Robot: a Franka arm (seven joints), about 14 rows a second.
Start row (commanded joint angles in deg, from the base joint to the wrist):
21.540, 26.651, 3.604, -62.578, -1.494, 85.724, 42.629
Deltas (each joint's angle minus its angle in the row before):
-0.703, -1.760, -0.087, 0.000, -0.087, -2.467, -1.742
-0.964, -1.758, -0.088, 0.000, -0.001, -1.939, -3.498
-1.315, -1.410, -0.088, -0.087, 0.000, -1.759, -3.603
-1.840, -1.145, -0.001, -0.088, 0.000, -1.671, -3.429
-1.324, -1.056, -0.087, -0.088, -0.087, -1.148, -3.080
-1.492, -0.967, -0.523, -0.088, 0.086, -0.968, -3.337
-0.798, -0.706, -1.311, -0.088, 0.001, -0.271, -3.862
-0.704, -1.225, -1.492, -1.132, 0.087, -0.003, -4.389
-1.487, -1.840, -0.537, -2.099, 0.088, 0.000, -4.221
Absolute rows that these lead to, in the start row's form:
20.837, 24.891, 3.517, -62.578, -1.581, 83.257, 40.887
19.873, 23.133, 3.429, -62.578, -1.582, 81.318, 37.389
18.558, 21.723, 3.341, -62.665, -1.582, 79.559, 33.786
16.718, 20.578, 3.340, -62.753, -1.582, 77.888, 30.357
15.394, 19.522, 3.253, -62.841, -1.669, 76.740, 27.277
13.902, 18.555, 2.730, -62.929, -1.583, 75.772, 23.940
13.104, 17.849, 1.419, -63.017, -1.582, 75.501, 20.078
12.400, 16.624, -0.073, -64.149, -1.495, 75.498, 15.689
10.913, 14.784, -0.610, -66.248, -1.407, 75.498, 11.468

